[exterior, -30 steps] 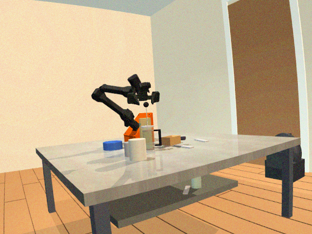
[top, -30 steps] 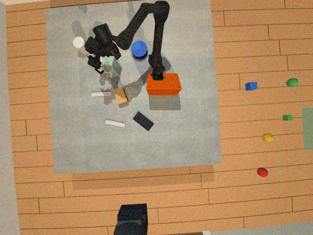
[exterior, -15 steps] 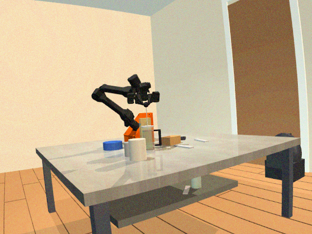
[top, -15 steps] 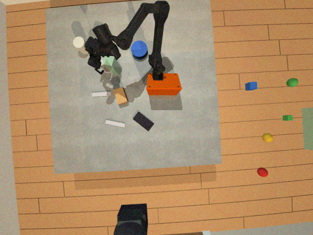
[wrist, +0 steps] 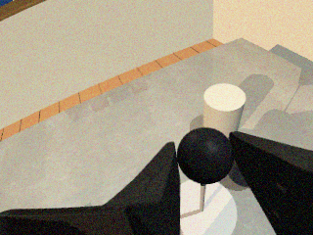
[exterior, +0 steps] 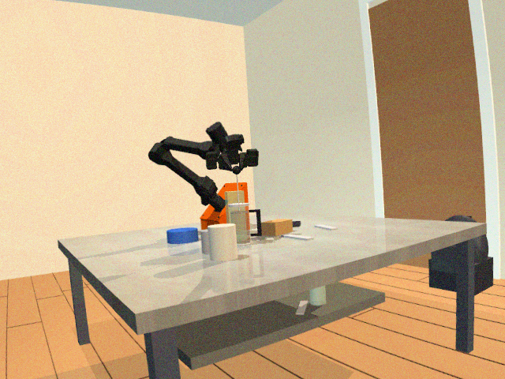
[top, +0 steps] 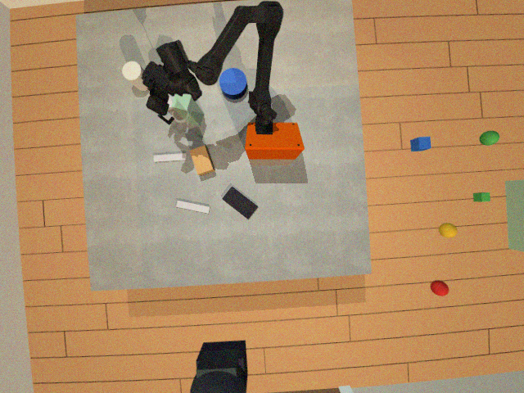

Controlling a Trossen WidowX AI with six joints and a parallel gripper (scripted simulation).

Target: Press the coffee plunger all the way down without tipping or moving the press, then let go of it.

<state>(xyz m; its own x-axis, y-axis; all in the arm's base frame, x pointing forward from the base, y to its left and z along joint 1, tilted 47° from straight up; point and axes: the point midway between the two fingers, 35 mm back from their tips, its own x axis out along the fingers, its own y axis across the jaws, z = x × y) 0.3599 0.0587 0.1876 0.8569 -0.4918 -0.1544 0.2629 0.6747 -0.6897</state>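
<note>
Now: the coffee press 130 mm below my gripper tip and 20 mm to the left of it. The rest, counted from my gripper tip: grey cylinder: 220 mm below, 130 mm to the right, 50 mm ahead; cream cylinder: 210 mm below, 170 mm ahead, 140 mm to the right; pale green box: 160 mm below, 80 mm behind, 20 mm to the left.
</note>
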